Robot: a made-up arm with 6 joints. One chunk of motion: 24 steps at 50 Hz.
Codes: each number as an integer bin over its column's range. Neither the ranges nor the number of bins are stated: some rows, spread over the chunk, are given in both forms.
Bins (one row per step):
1: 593 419 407 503 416 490
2: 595 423 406 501 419 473
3: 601 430 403 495 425 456
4: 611 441 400 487 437 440
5: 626 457 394 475 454 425
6: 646 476 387 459 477 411
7: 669 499 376 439 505 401
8: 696 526 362 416 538 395
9: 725 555 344 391 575 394
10: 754 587 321 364 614 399
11: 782 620 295 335 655 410
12: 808 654 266 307 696 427
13: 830 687 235 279 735 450
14: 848 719 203 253 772 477
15: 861 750 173 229 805 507
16: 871 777 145 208 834 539
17: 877 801 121 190 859 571
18: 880 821 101 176 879 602
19: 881 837 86 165 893 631
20: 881 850 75 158 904 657
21: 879 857 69 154 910 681
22: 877 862 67 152 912 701
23: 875 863 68 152 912 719
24: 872 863 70 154 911 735
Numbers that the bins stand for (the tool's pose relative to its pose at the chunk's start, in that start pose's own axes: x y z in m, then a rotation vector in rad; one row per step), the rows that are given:
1: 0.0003 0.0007 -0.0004 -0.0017 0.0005 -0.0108
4: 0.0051 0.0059 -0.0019 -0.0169 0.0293 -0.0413
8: 0.0281 0.0264 -0.0103 -0.0844 0.1678 -0.0688
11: 0.0514 0.0489 -0.0250 -0.1614 0.3282 -0.0596
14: 0.0692 0.0727 -0.0453 -0.2394 0.4887 -0.0187
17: 0.0770 0.0924 -0.0634 -0.2993 0.6080 0.0387
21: 0.0776 0.1059 -0.0748 -0.3336 0.6779 0.1058
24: 0.0757 0.1073 -0.0746 -0.3336 0.6793 0.1388
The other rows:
2: 0.0008 0.0016 -0.0006 -0.0036 0.0046 -0.0212
3: 0.0024 0.0033 -0.0013 -0.0093 0.0128 -0.0316
5: 0.0092 0.0098 -0.0032 -0.0283 0.0526 -0.0505
6: 0.0146 0.0144 -0.0048 -0.0435 0.0841 -0.0590
7: 0.0208 0.0199 -0.0072 -0.0625 0.1225 -0.0651
9: 0.0359 0.0333 -0.0142 -0.1082 0.2185 -0.0694
10: 0.0438 0.0410 -0.0193 -0.1339 0.2720 -0.0664
12: 0.0584 0.0571 -0.0314 -0.1881 0.3845 -0.0493
13: 0.0643 0.0650 -0.0382 -0.2147 0.4380 -0.0352
15: 0.0727 0.0802 -0.0519 -0.2622 0.5340 -0.0004
16: 0.0754 0.0867 -0.0581 -0.2822 0.5737 0.0191
18: 0.0778 0.0972 -0.0678 -0.3126 0.6354 0.0576
19: 0.0781 0.1011 -0.0711 -0.3231 0.6546 0.0753
20: 0.0781 0.1042 -0.0735 -0.3297 0.6697 0.0912
22: 0.0770 0.1071 -0.0752 -0.3355 0.6807 0.1180
23: 0.0765 0.1073 -0.0750 -0.3355 0.6807 0.1290

